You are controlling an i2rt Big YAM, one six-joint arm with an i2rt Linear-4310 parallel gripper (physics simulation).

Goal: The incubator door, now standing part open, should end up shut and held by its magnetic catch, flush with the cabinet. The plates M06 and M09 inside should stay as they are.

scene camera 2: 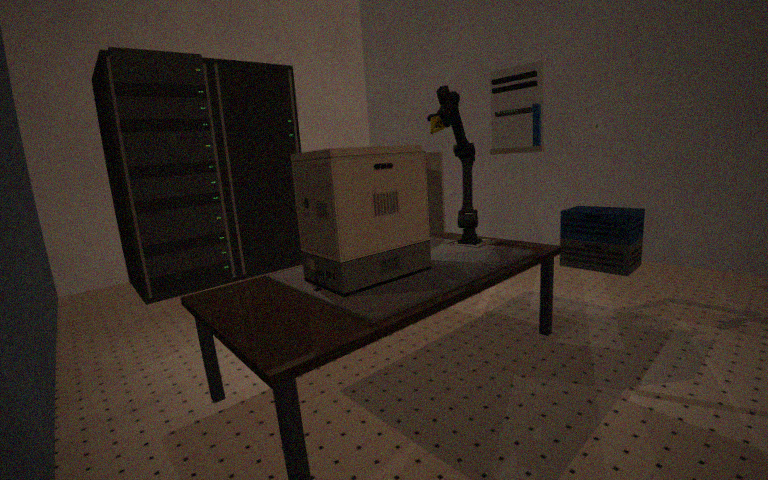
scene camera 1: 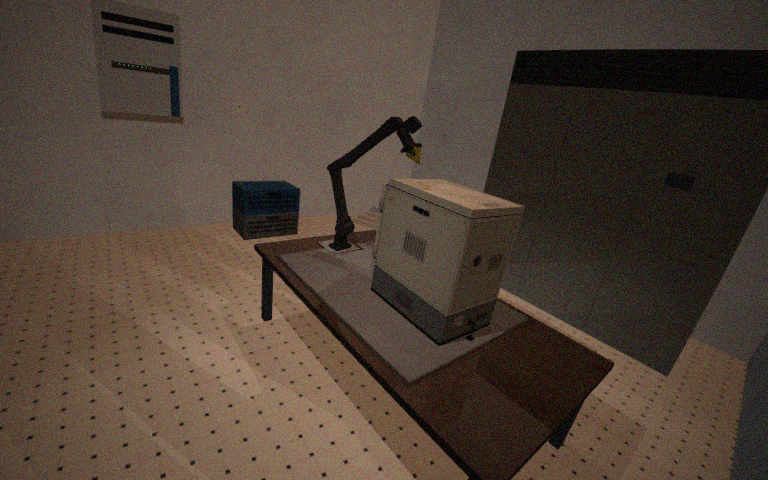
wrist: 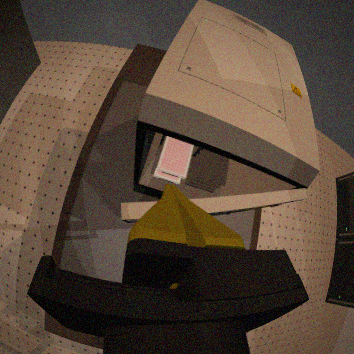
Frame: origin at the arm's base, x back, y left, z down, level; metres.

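Seen in the pictures: gripper, between the fingertips: [scene camera 2: 431, 133] [scene camera 1: 419, 163] [wrist: 167, 190]; arm's base, origin of its link: [scene camera 2: 469, 242] [scene camera 1: 340, 246].
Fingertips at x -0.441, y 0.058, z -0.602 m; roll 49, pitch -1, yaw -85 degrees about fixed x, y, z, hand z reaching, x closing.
Pixels of each thing's top centre, then the offset from my fingertips to it. "*": a spot on its surface instead. Level surfaces: height alone.
- pink plate with a white rim, centre of its top: [wrist: 176, 152] dx -0.182, dy -0.079, dz +0.341 m
- darker square shape, a spot on its surface: [wrist: 207, 170] * dx -0.146, dy -0.181, dz +0.357 m
- grey mat, height of its surface: dz +0.602 m
- brown table, height of its surface: dz +0.614 m
The incubator cabinet [scene camera 1: 421, 254] [scene camera 2: 382, 226] [wrist: 235, 65] is a pale box on a grey base. Its door [scene camera 2: 434, 192] [wrist: 220, 206] stands part open; in the wrist view its top edge runs slantwise from the hinge side at the right, with a wedge-shaped gap to the cabinet that is widest at the left. Through the gap a pink plate with a white rim [wrist: 176, 156] shows inside, beside a darker square shape [wrist: 207, 170]. I cannot read M06 or M09. My gripper [scene camera 1: 417, 160] [scene camera 2: 434, 131] [wrist: 167, 190] is shut and empty, yellow fingertips together, above and in front of the cabinet, apart from the door.
The cabinet stands on a grey mat [scene camera 1: 345, 300] [scene camera 2: 385, 302] on a brown table [scene camera 1: 543, 367] [scene camera 2: 271, 316]. The arm's base is at the table's far end. A blue and grey crate stack [scene camera 1: 266, 209] [scene camera 2: 602, 240] and dark server racks [scene camera 2: 100, 84] stand off the table.
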